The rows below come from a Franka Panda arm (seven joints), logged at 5 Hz.
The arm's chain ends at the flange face. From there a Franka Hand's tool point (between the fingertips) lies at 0.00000 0.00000 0.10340 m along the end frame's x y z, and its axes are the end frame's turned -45 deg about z.
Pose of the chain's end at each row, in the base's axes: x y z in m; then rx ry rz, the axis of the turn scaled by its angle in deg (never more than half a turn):
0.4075, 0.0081, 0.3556, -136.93, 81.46, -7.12
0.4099, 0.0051, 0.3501, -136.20, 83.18, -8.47
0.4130, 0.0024, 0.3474, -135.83, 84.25, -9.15
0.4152, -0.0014, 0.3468, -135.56, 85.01, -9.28
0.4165, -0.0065, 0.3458, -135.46, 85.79, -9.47
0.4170, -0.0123, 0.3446, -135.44, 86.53, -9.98
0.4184, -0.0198, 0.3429, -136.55, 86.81, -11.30
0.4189, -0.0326, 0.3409, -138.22, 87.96, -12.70
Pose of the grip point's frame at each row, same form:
0.4337, 0.0346, 0.2592, -160.35, 23.25, -17.92
0.4375, 0.0300, 0.2536, -160.60, 25.19, -19.06
0.4413, 0.0262, 0.2508, -160.81, 26.36, -19.58
0.4435, 0.0219, 0.2501, -160.87, 27.19, -19.61
0.4448, 0.0161, 0.2490, -161.10, 27.96, -19.62
0.4455, 0.0093, 0.2476, -161.46, 28.68, -19.91
0.4472, -0.0007, 0.2454, -162.85, 28.56, -20.60
0.4470, -0.0175, 0.2426, -165.08, 29.02, -20.86

